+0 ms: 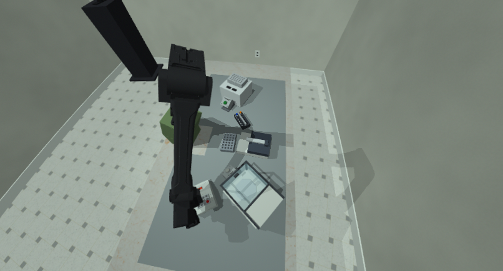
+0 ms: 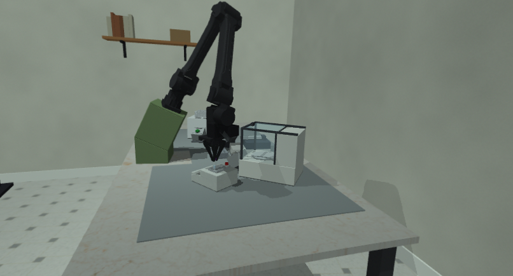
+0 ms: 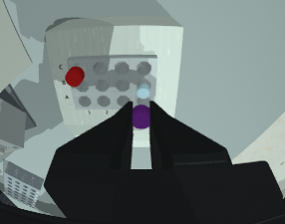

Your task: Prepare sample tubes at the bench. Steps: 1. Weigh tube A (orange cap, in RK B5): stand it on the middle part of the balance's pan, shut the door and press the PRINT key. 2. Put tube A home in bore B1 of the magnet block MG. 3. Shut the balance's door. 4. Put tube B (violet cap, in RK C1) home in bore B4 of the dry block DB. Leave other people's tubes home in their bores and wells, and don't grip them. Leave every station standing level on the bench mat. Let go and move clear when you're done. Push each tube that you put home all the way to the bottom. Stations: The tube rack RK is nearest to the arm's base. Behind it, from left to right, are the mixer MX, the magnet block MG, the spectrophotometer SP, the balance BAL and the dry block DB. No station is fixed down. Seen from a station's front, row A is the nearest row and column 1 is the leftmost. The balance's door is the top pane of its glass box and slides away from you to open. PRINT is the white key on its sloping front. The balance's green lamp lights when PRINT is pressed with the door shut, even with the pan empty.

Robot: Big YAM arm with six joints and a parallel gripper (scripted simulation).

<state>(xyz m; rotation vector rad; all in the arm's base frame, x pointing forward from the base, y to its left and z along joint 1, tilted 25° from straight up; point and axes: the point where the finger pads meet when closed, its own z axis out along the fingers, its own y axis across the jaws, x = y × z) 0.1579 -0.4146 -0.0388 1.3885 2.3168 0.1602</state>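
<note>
Now: the tube B 2 cm below my hand. From my hand the other things lie so: red-capped tube (5 cm ahead, 1 cm to the left, 5 cm below); balance pan (24 cm ahead, 7 cm to the left, 3 cm below); dry block DB (1 cm ahead, 3 cm to the left, 8 cm below).
</note>
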